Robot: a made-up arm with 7 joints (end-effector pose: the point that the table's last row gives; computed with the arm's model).
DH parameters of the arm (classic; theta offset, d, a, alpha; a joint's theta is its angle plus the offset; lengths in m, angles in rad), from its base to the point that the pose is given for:
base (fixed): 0 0.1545 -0.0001 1.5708
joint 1: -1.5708 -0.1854 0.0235 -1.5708
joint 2: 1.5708 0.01 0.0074 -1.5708
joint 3: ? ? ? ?
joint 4: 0 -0.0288 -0.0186 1.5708
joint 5: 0 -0.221 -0.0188 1.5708
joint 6: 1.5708 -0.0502 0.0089 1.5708
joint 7: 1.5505 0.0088 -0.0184 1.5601
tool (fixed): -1.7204 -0.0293 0 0
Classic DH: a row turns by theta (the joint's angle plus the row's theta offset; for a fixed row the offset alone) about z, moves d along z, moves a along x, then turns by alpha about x.
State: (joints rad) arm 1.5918 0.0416 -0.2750 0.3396 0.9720 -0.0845 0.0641
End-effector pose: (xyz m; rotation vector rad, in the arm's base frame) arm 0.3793 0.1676 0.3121 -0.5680 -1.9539 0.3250
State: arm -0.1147 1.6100 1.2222 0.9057 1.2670 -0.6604 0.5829
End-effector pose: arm 0.0946 0.3976 0.3609 1.1205 -2.8727 -0.2863
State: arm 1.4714 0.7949 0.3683 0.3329 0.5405 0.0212 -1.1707
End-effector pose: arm 0.2547 0.4874 0.2347 0.6909 -0.9390 2.0422
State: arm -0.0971 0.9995 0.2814 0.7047 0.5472 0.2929 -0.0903
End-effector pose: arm 0.1780 0.4606 -0.0224 0.8937 -0.5984 0.3285
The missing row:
joint 3: 1.5708 -0.1583 0.0134 -1.5708
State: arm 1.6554 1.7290 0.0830 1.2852 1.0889 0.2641 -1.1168
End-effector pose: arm -0.0693 0.3546 0.3860 -0.9833 2.0206 -2.0636
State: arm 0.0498 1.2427 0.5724 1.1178 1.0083 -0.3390 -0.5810
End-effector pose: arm 0.1985 0.4278 0.2208 1.1628 -1.9775 0.9852
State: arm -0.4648 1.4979 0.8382 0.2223 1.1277 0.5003 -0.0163
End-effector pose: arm 0.0977 0.5616 0.1548 0.8831 -0.7644 1.0967
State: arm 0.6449 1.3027 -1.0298 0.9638 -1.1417 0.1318 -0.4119
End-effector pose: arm 0.2248 0.4580 0.0188 1.8915 -0.2484 -2.1331
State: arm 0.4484 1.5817 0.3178 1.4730 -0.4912 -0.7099 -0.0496
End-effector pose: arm 0.2097 0.3565 0.2746 -2.1259 1.4962 1.7544
